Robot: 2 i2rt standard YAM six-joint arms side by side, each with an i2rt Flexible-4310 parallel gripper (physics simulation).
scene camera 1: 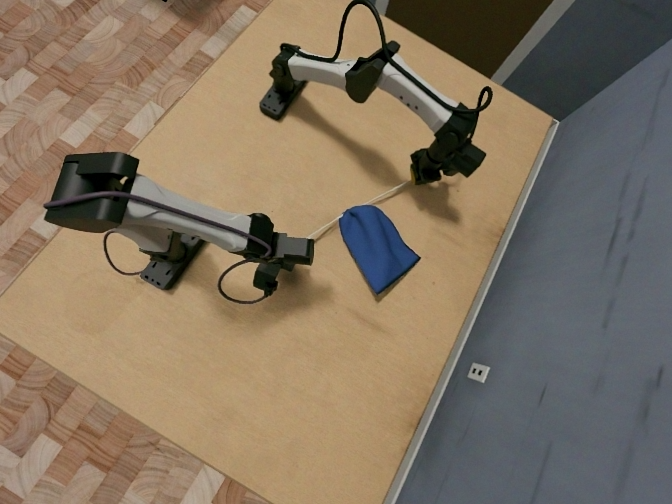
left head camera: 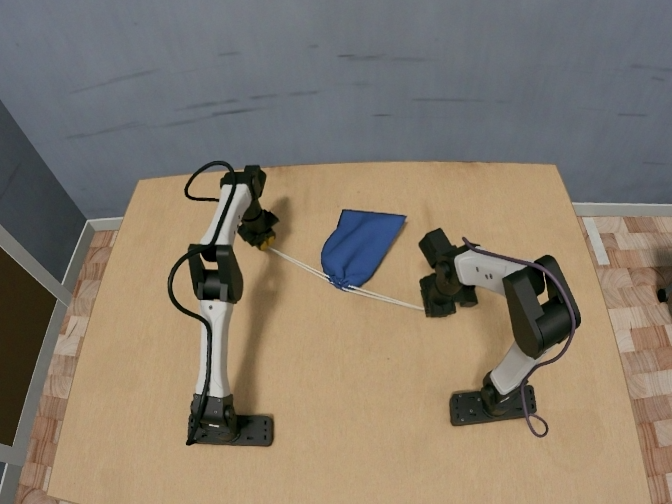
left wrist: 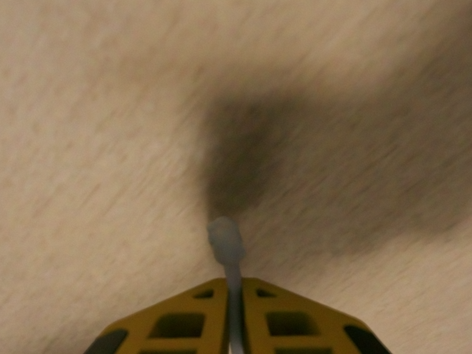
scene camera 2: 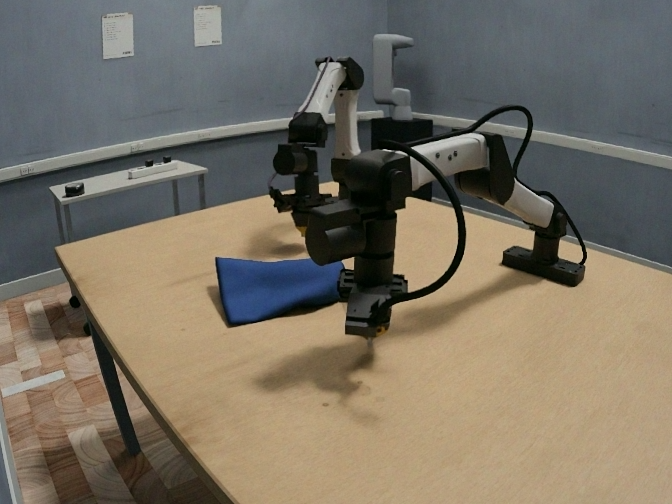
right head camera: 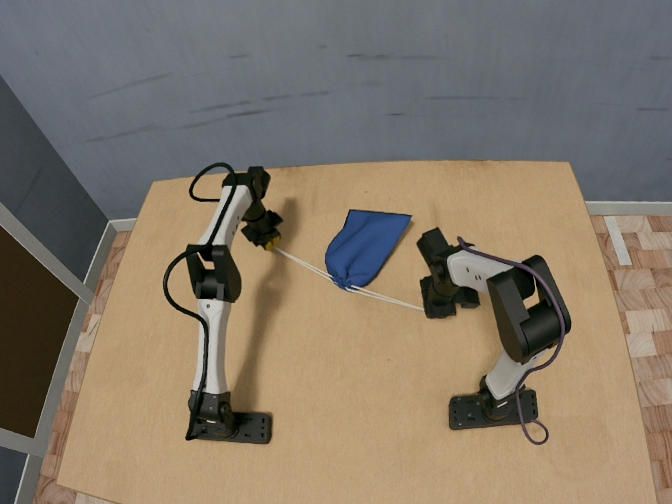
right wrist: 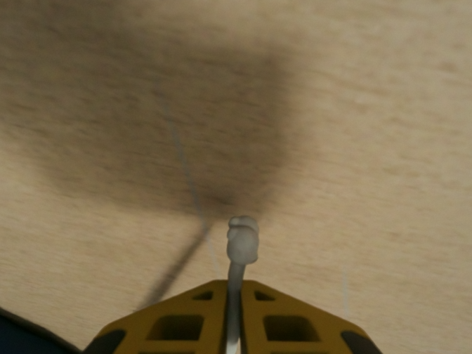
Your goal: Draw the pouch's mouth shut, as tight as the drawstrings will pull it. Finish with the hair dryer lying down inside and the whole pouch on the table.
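Note:
The blue pouch (left head camera: 362, 244) (right head camera: 368, 244) (scene camera 1: 376, 246) (scene camera 2: 276, 290) lies on the table, its mouth bunched into a small gather at the near end in the head views. The hair dryer does not show; the cloth hides the pouch's inside. White drawstrings run taut from the mouth to both sides. My left gripper (left head camera: 267, 244) (right head camera: 273, 244) (left wrist: 235, 291) is shut on the left drawstring (left head camera: 298, 264) (left wrist: 226, 242), whose knotted end sticks out past the fingertips. My right gripper (right wrist: 234, 293) is shut on the right drawstring (left head camera: 388, 298) (right wrist: 243, 241), likewise by its knotted end. Both grippers are a little above the table.
The wooden table (left head camera: 336, 406) (scene camera 2: 515, 379) carries both arm bases. A wall (left head camera: 336, 81) rises beyond the table's far edge in the head views. In scene camera 2, a small side table (scene camera 2: 103, 183) and a grey arm on a black stand (scene camera 2: 398, 135) are in the background.

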